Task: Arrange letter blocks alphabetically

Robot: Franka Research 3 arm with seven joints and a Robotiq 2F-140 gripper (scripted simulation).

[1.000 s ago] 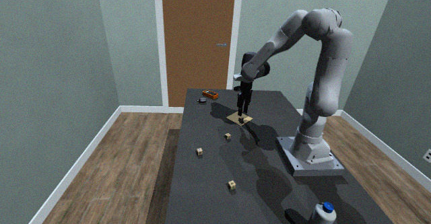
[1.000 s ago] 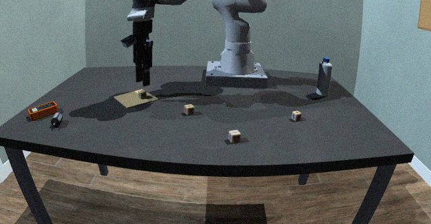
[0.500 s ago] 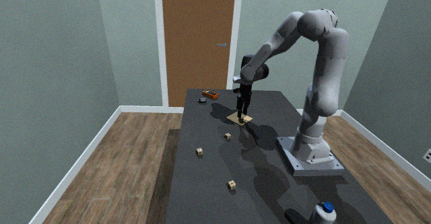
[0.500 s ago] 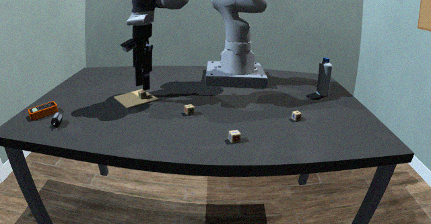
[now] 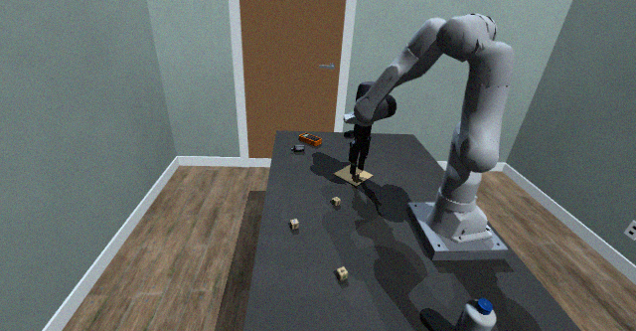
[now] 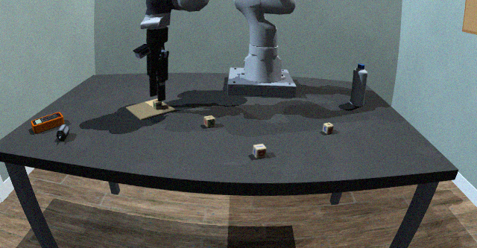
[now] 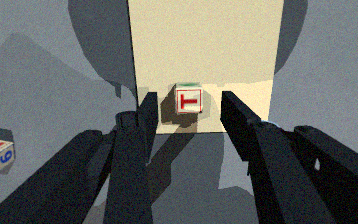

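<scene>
Right now the block is 50 mm below my hand. Round my hand: tan mat 70 mm below, 30 mm to the right; orange device 400 mm to the right, 200 mm ahead, 50 mm below.
</scene>
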